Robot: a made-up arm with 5 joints. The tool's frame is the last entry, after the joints. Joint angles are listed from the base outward. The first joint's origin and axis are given. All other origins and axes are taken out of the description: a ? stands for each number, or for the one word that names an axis. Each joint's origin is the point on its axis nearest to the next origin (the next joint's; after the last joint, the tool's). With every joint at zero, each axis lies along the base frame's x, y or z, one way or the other. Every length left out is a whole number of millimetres.
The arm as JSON. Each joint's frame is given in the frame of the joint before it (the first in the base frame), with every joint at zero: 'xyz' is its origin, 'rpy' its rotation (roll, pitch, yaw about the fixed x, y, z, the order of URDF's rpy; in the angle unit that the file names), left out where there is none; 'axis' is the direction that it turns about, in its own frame. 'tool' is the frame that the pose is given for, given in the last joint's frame.
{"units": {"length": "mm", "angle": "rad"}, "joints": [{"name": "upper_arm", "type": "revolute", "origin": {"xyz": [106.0, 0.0, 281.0]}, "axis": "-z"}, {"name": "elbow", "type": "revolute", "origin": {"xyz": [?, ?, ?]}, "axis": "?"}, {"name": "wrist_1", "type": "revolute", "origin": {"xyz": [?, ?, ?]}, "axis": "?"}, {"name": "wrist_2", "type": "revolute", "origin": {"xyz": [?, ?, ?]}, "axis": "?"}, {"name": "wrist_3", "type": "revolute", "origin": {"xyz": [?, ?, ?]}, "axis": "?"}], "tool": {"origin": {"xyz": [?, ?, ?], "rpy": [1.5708, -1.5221, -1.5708]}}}
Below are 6 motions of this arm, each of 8 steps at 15 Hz.
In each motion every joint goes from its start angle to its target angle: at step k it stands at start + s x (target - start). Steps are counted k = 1, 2, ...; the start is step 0. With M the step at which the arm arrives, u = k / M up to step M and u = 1 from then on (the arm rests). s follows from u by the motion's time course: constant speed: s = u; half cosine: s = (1 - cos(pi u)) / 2; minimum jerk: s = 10 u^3 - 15 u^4 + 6 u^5.
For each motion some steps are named. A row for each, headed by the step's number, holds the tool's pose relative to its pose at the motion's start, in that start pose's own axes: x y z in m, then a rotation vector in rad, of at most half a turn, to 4 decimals.
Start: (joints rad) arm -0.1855 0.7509 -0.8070 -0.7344 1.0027
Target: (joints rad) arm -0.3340 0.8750 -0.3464 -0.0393 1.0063
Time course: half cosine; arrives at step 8
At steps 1, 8:
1: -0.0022 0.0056 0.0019 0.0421 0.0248 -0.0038
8: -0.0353 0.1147 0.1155 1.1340 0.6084 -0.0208

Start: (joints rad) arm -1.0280 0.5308 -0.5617 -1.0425 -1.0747
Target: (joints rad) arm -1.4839 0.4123 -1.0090 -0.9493 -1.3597
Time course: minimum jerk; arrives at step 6
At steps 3, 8:
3: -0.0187 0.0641 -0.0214 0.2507 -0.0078 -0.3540
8: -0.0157 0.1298 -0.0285 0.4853 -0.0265 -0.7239

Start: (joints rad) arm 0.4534 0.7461 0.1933 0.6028 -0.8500
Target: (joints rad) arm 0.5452 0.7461 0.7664 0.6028 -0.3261
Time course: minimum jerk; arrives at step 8
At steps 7, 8:
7: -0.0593 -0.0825 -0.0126 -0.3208 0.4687 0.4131
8: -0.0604 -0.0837 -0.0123 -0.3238 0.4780 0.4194

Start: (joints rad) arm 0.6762 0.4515 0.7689 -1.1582 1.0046
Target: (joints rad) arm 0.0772 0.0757 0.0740 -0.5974 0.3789
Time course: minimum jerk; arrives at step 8
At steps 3, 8:
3: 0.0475 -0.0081 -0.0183 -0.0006 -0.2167 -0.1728
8: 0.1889 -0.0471 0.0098 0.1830 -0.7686 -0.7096

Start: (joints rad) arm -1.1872 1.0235 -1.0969 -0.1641 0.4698
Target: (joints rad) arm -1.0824 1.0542 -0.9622 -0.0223 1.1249
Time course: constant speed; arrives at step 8
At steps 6, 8:
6: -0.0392 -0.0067 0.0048 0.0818 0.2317 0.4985
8: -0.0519 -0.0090 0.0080 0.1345 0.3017 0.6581

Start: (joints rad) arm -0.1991 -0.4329 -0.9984 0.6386 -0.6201
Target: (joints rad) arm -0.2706 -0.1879 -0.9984 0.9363 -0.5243
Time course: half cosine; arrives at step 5
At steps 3, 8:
3: -0.0411 -0.0256 -0.0147 -0.1805 0.3083 0.0349
8: -0.0637 -0.0380 -0.0173 -0.2646 0.4778 0.0574

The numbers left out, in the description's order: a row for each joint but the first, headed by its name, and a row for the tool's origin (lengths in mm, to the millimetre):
elbow: xyz 20.0 9.0 0.0, axis +y
wrist_1: xyz 17.0 0.0 68.0, axis +y
wrist_2: xyz 121.0 0.0 5.0, axis +y
wrist_3: xyz 73.0 0.0 0.0, axis -x
tool: xyz 0.0 0.0 0.0

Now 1 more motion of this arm.
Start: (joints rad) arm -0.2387 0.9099 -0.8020 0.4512 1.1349
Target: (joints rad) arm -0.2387 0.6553 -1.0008 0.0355 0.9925
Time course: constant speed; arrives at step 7
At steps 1, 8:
1: 0.0080 -0.0152 0.0066 -0.1093 -0.0590 -0.0203
8: 0.0488 -0.0927 0.0776 -0.7389 -0.4589 -0.1333

